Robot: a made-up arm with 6 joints.
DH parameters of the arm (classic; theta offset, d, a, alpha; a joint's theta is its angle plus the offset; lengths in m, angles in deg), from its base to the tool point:
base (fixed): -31.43 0 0.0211 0
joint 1: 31.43 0.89 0.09 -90
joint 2: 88.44 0 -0.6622 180
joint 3: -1.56 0.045 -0.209 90
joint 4: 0 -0.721 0.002 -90
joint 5: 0 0.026 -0.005 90
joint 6: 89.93 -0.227 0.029 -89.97
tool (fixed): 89.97 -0.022 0 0
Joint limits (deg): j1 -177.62..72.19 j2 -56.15..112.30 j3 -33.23..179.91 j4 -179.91..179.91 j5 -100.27..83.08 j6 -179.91..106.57
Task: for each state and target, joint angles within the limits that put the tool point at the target. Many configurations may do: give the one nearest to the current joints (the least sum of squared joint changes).
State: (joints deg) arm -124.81 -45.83 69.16 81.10 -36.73 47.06
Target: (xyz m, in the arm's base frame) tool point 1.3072 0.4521 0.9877
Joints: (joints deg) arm -169.07 -56.15 123.21 88.17 -47.77 45.00
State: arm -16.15 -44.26 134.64 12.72 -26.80 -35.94
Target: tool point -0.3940 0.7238 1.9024
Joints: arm -66.44 -9.99 142.99 1.37 -40.48 -38.76
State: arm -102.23 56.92 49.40 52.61 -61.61 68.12
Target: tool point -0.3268 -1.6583 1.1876
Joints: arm -96.85 74.35 67.17 62.66 -27.62 71.52
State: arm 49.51 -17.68 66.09 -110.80 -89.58 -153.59
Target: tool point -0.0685 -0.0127 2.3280
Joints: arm 59.42 -12.80 44.80 -145.89 -100.27 -146.70
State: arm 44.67 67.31 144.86 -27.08 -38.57 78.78
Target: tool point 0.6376 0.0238 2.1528
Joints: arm 8.70 61.37 148.36 -20.34 -33.50 78.10
